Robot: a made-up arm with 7 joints.
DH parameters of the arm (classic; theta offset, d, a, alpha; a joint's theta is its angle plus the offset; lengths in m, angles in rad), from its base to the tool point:
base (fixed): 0 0 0 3.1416
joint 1: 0 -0.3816 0 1.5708
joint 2: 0 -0.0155 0 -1.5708
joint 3: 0 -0.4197 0 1.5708
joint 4: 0 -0.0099 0 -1.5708
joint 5: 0 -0.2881 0 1.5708
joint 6: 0 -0.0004 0 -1.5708
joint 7: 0 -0.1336 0 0
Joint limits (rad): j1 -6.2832..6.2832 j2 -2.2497..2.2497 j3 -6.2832..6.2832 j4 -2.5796..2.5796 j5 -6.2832..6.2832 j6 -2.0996..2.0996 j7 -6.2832..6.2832
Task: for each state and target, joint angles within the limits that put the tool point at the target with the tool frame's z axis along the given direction. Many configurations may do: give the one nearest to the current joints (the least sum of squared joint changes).
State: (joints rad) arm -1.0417 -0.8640 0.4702 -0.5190 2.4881 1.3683 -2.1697
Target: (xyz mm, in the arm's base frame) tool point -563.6 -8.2 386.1 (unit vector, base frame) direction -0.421 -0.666 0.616
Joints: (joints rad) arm -0.4293 -1.2066 0.9856 -0.9151 3.0953 1.6472 -2.1697
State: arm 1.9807 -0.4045 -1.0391 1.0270 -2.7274 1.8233 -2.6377
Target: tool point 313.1 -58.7 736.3 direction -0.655 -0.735 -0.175
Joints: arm 2.5449 -0.4466 -1.4087 1.8451 -2.1197 2.0996 -2.6377
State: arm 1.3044 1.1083 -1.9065 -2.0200 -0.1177 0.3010 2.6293
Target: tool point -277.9 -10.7 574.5 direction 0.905 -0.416 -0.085
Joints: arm 1.4680 0.5836 -1.1284 -2.5602 -0.0815 0.7808 2.6293
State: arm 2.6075 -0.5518 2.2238 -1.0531 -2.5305 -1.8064 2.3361
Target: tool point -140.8 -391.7 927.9 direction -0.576 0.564 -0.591
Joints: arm 2.5002 0.2888 2.6081 -1.0967 -2.0195 -1.1777 2.3361
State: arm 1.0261 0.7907 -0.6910 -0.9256 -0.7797 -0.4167 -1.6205
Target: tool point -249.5 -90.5 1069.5 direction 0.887 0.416 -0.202
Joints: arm 0.9294 0.1302 -0.6246 -0.6527 -0.9309 -0.9413 -1.6205
